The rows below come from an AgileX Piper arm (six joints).
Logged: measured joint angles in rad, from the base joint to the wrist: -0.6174, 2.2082, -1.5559, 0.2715, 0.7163, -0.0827; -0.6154, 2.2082, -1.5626, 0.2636, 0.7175, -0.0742; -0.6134, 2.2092, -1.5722, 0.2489, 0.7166, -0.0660; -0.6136, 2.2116, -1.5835, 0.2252, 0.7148, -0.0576; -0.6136, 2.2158, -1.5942, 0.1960, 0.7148, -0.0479; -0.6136, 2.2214, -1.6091, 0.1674, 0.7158, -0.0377; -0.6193, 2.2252, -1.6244, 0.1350, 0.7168, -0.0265; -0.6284, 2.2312, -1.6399, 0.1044, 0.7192, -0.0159; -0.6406, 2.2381, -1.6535, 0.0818, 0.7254, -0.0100; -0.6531, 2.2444, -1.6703, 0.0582, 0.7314, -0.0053; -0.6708, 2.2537, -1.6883, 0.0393, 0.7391, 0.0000; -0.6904, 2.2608, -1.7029, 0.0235, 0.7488, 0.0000; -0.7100, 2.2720, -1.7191, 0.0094, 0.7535, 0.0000; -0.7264, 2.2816, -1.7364, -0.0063, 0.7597, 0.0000; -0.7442, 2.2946, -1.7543, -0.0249, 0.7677, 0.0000
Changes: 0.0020, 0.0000, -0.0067, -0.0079, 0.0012, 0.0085; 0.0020, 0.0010, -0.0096, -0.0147, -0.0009, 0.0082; -0.0002, 0.0024, -0.0113, -0.0237, -0.0018, 0.0084; 0.0000, 0.0042, -0.0107, -0.0292, 0.0000, 0.0097; 0.0000, 0.0056, -0.0149, -0.0286, 0.0010, 0.0102; -0.0057, 0.0038, -0.0153, -0.0324, 0.0010, 0.0112; -0.0091, 0.0060, -0.0155, -0.0306, 0.0024, 0.0106; -0.0122, 0.0069, -0.0136, -0.0226, 0.0062, 0.0059; -0.0125, 0.0063, -0.0168, -0.0236, 0.0060, 0.0047; -0.0177, 0.0093, -0.0180, -0.0189, 0.0077, 0.0053; -0.0196, 0.0071, -0.0146, -0.0158, 0.0097, 0.0000; -0.0196, 0.0112, -0.0162, -0.0141, 0.0047, 0.0000; -0.0164, 0.0096, -0.0173, -0.0157, 0.0062, 0.0000; -0.0178, 0.0130, -0.0179, -0.0186, 0.0080, 0.0000
